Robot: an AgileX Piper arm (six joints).
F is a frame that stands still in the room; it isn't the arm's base.
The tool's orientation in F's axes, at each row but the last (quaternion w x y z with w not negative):
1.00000 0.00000 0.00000 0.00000
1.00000 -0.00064 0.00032 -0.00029
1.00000 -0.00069 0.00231 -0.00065
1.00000 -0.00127 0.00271 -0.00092
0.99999 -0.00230 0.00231 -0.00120
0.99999 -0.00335 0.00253 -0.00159
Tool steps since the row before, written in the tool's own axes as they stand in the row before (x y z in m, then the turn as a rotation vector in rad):
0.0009 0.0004 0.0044 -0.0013 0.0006 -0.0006
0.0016 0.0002 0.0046 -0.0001 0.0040 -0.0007
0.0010 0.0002 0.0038 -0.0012 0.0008 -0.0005
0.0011 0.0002 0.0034 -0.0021 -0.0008 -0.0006
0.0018 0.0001 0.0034 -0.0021 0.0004 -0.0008
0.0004 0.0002 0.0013 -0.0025 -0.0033 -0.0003
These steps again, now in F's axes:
0.0009 0.0004 0.0044 -0.0013 0.0006 -0.0006
0.0016 0.0002 0.0046 -0.0001 0.0040 -0.0007
0.0010 0.0002 0.0038 -0.0012 0.0008 -0.0005
0.0011 0.0002 0.0034 -0.0021 -0.0008 -0.0006
0.0018 0.0001 0.0034 -0.0021 0.0004 -0.0008
0.0004 0.0002 0.0013 -0.0025 -0.0033 -0.0003

